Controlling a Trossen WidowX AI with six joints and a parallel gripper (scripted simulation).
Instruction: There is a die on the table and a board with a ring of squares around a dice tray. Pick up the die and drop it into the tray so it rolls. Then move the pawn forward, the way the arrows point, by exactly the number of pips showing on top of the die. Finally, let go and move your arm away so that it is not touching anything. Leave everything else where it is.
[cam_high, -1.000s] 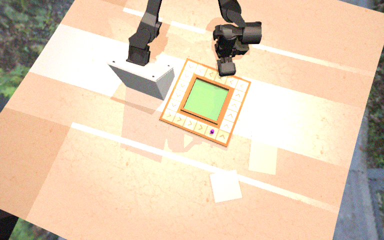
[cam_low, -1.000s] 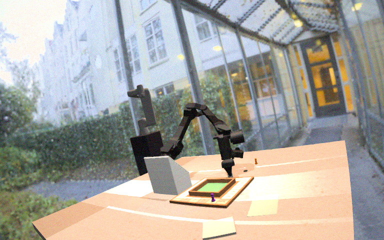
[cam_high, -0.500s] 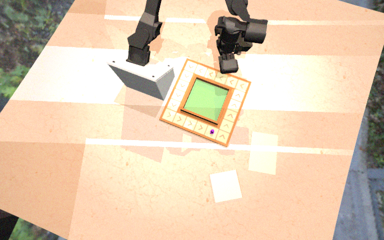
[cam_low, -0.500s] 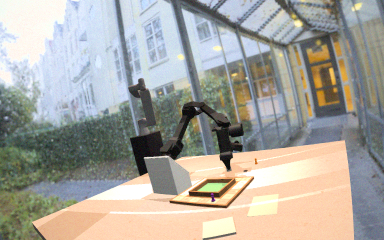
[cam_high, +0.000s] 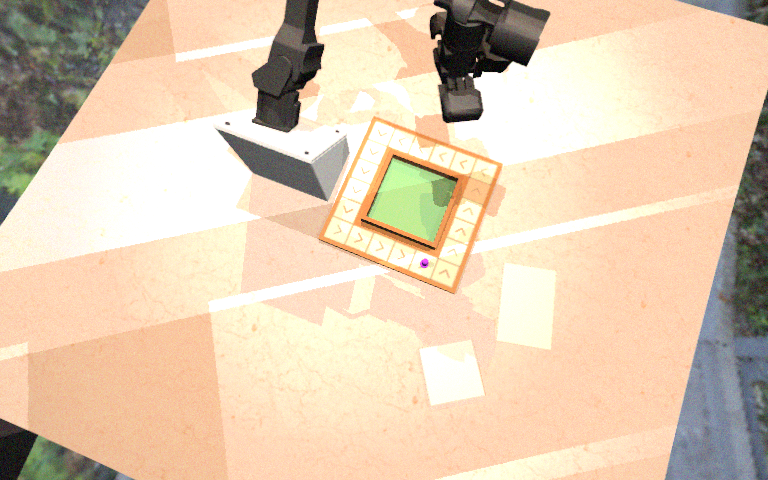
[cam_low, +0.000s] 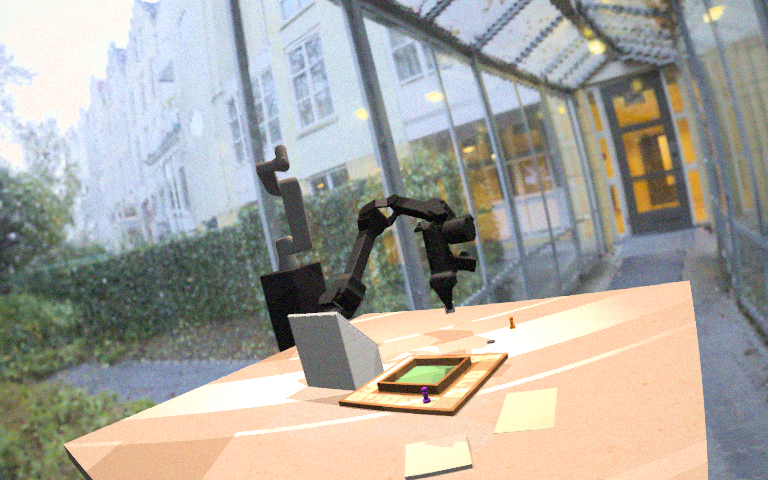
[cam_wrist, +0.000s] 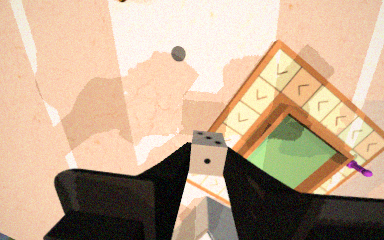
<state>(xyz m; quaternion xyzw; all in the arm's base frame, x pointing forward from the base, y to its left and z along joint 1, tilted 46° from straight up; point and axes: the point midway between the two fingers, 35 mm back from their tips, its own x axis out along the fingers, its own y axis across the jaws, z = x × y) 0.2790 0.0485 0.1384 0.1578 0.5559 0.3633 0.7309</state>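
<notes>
My gripper tip is 29 cm to the left of the purple pawn, 10 cm above it and 4 cm short of it. Round my gripper tip: dark disc: 12 cm below, 8 cm to the left, 6 cm ahead; green tray: 17 cm to the right, 12 cm below, 2 cm behind; white die: right at my gripper tip.
</notes>
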